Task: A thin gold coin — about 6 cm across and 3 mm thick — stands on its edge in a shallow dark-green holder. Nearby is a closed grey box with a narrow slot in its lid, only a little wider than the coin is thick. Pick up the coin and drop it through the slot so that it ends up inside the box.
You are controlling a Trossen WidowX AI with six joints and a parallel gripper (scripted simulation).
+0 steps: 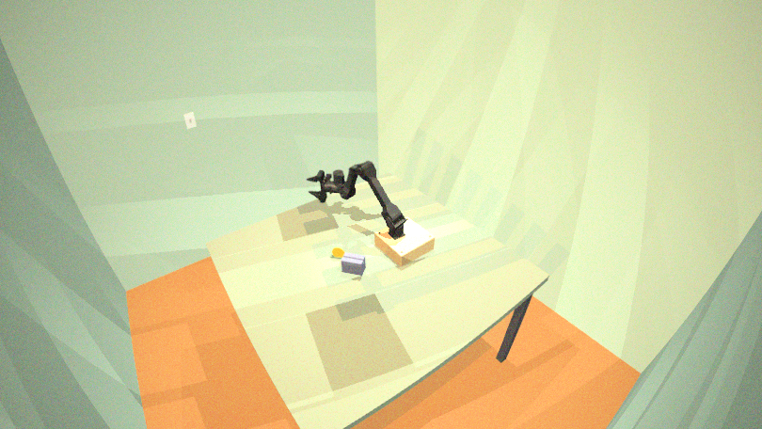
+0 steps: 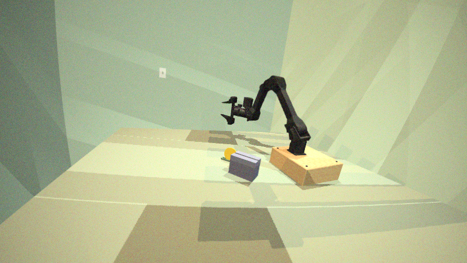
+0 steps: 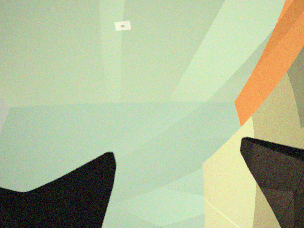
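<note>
Right now my gripper tip is 43 cm to the right of the gold coin, 16 cm above it and 4 cm short of it.
</note>
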